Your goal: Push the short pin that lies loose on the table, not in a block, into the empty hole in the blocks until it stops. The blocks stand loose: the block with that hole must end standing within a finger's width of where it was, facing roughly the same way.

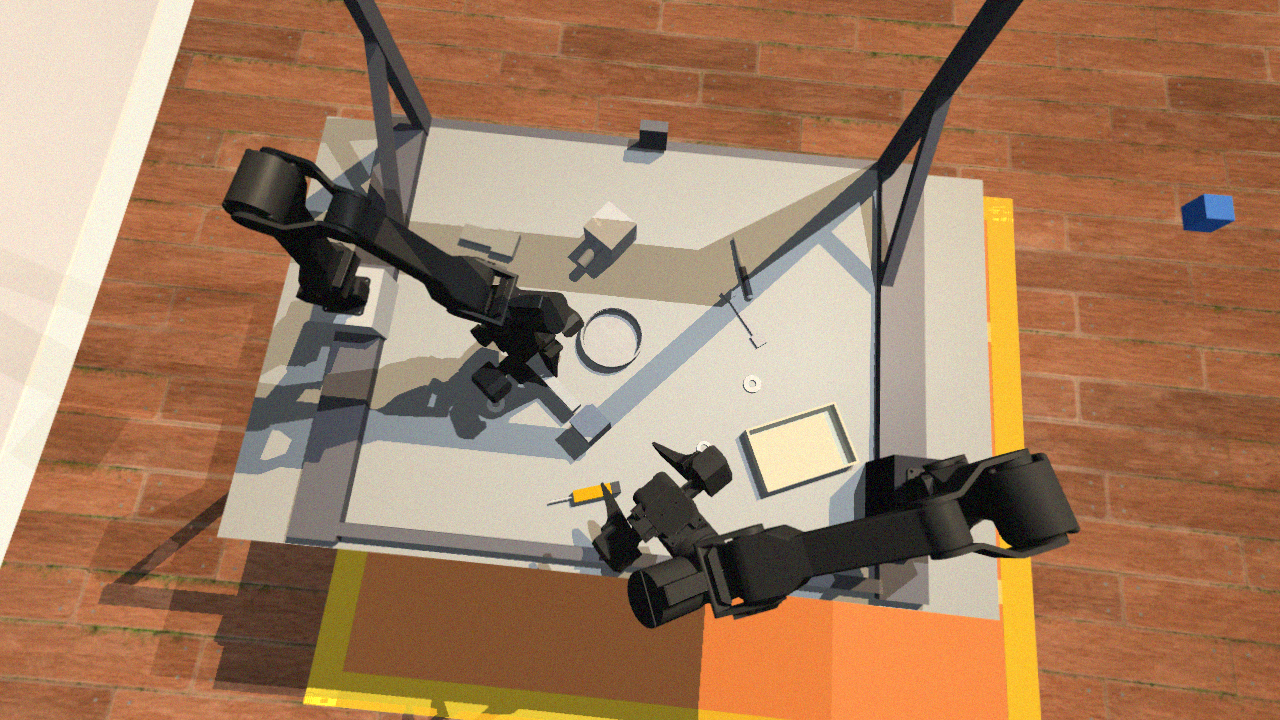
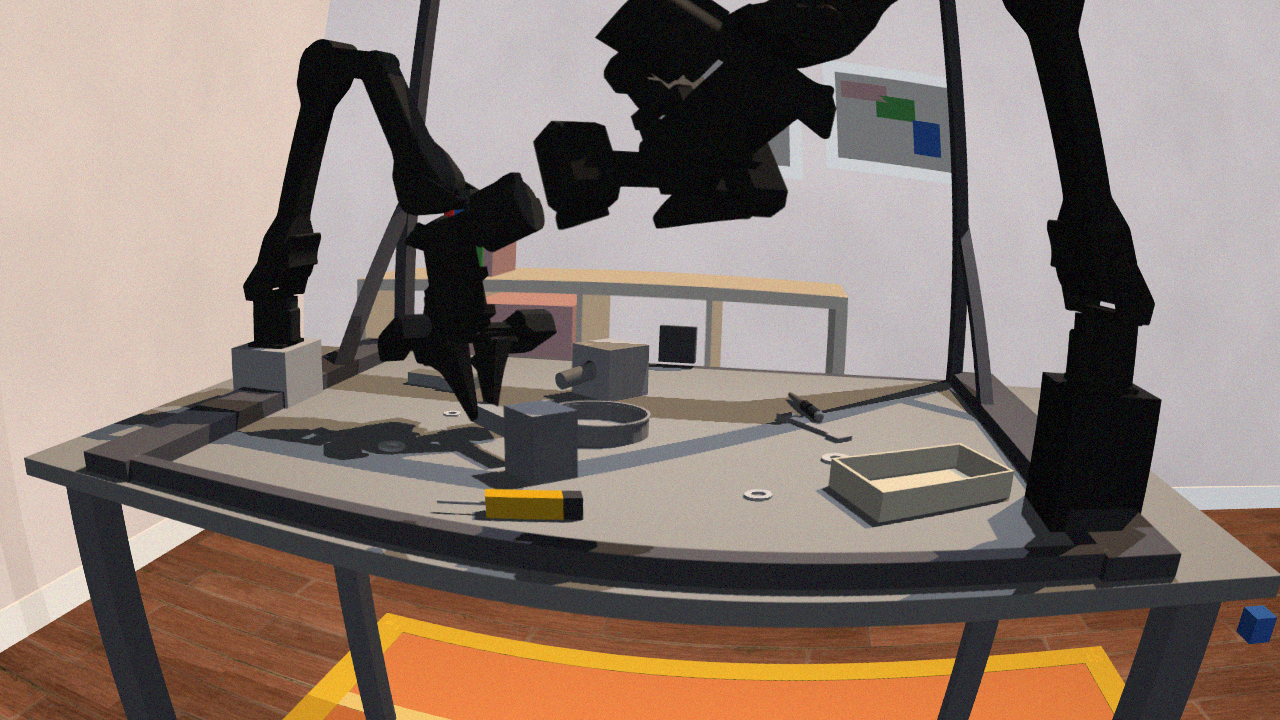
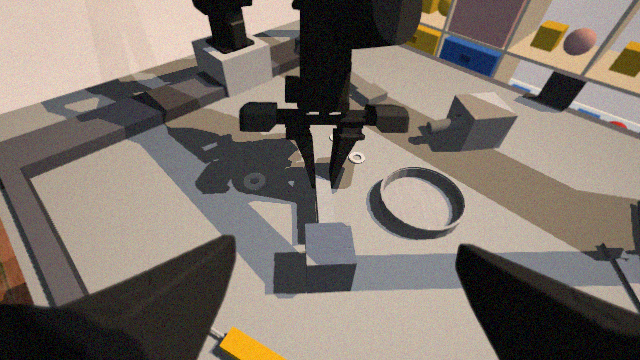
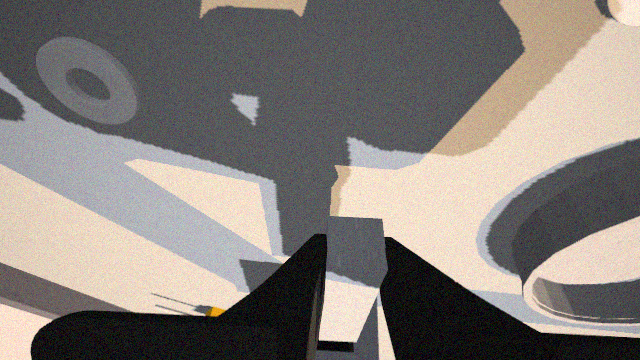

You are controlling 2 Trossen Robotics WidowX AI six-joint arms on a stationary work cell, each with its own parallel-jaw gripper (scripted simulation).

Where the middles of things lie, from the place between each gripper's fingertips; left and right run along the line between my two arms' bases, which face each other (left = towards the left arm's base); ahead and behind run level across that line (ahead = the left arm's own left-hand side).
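Grey pin point(image 2: 491, 417): my right gripper is 30 mm above it, 20 mm short of it and 40 mm to the right of it. Relative to my right hand, the yellow screwdriver point(image 2: 507, 504) is 50 mm below, 160 mm ahead and 140 mm to the left; the tray point(image 2: 920, 473) is 50 mm below, 30 mm behind and 440 mm to the left.
My left hand is 230 mm above the yellow screwdriver, 30 mm short of it and 80 mm to the left of it. Relative to my left hand, the grey pin is 200 mm below, 100 mm behind and 180 mm to the right; the tray is 230 mm below, 150 mm behind and 220 mm to the left.
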